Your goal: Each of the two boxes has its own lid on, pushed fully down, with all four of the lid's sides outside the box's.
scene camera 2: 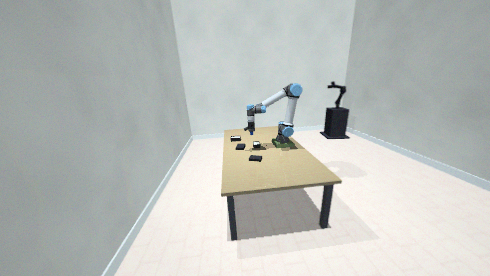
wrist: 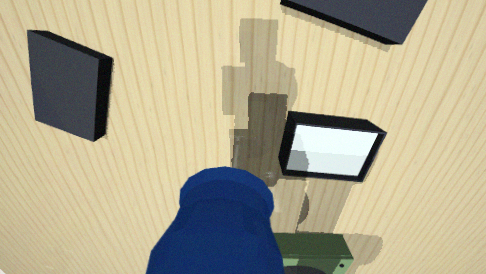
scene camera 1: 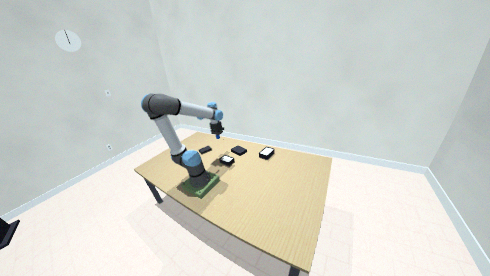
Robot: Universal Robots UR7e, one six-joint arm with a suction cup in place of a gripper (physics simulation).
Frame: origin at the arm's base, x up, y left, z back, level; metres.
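Seen in the pictures: hand, its tool point: (scene camera 2: 251,134) (wrist: 226,206) (scene camera 1: 218,138); arm's base, origin of its link: (scene camera 2: 282,140) (scene camera 1: 200,179).
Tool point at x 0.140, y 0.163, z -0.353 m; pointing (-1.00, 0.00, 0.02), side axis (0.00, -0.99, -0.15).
Note:
Pixels of each thing's top centre, then the offset from my tool point to it. Level surfaces: height alone.
- smaller box, centre of its top: (wrist: 332,155) (scene camera 1: 226,158) (scene camera 2: 256,142) dy -0.123, dx -0.143, dz +0.047 m
- table, height of its surface: dx -0.185 m
- larger box, centre of its top: (scene camera 1: 266,150) (scene camera 2: 235,136) dy -0.355, dx -0.138, dz -0.222 m
- larger dark lid, centre of its top: (scene camera 1: 238,149) (scene camera 2: 240,145) dy -0.094, dx -0.159, dz -0.138 m
- smaller dark lid, centre of its top: (wrist: 63,92) (scene camera 2: 255,157) (scene camera 1: 205,148) dy +0.218, dx -0.162, dz +0.033 m
The smaller box (scene camera 1: 227,160) (scene camera 2: 256,144) (wrist: 332,150), black-walled with a white inside, stands uncovered on the table (scene camera 1: 280,200) (scene camera 2: 280,175). The larger box (scene camera 1: 266,152) (scene camera 2: 235,138), also black and white, stands uncovered farther from the arm's base. The larger dark lid (scene camera 1: 239,150) (scene camera 2: 240,147) (wrist: 360,17) lies flat on the table between the boxes, apart from both. The smaller dark lid (scene camera 1: 205,149) (scene camera 2: 255,158) (wrist: 65,85) lies apart, at the left in the wrist view. My blue suction cup (scene camera 1: 218,136) (scene camera 2: 251,133) (wrist: 227,187) hangs above the table, holding nothing.
The arm's green base plate (scene camera 1: 209,189) (scene camera 2: 276,143) (wrist: 320,244) is on the table near one long edge, beyond the smaller box. A black pedestal (scene camera 2: 336,122) with a small black arm stands on the floor behind the table. The arm's shadow falls beside the smaller box.

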